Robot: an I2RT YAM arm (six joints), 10 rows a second.
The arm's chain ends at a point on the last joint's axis. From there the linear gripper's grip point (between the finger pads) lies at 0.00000 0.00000 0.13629 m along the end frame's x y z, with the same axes.
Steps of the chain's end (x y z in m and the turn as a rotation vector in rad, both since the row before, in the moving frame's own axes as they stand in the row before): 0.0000 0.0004 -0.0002 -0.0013 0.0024 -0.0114; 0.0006 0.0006 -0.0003 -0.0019 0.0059 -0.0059; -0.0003 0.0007 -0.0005 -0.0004 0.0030 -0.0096; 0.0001 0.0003 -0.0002 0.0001 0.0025 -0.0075; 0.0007 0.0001 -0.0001 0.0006 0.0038 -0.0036; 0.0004 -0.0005 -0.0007 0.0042 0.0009 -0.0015; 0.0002 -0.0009 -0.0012 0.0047 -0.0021 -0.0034; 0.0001 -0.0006 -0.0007 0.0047 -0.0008 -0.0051; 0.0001 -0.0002 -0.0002 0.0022 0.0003 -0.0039; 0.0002 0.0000 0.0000 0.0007 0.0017 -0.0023; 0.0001 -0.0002 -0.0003 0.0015 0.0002 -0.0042
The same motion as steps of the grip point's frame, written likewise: 0.0003 0.0006 -0.0002 -0.0013 0.0024 -0.0114; 0.0014 0.0009 -0.0003 -0.0019 0.0059 -0.0059; 0.0001 0.0008 -0.0005 -0.0004 0.0030 -0.0096; 0.0004 0.0003 -0.0002 0.0001 0.0025 -0.0075; 0.0012 0.0000 -0.0001 0.0006 0.0038 -0.0036; 0.0005 -0.0011 -0.0007 0.0042 0.0009 -0.0015; -0.0001 -0.0015 -0.0012 0.0047 -0.0021 -0.0034; 0.0000 -0.0012 -0.0007 0.0047 -0.0008 -0.0051; 0.0001 -0.0005 -0.0002 0.0022 0.0003 -0.0039; 0.0004 -0.0001 0.0000 0.0007 0.0017 -0.0023; 0.0001 -0.0004 -0.0003 0.0015 0.0002 -0.0042
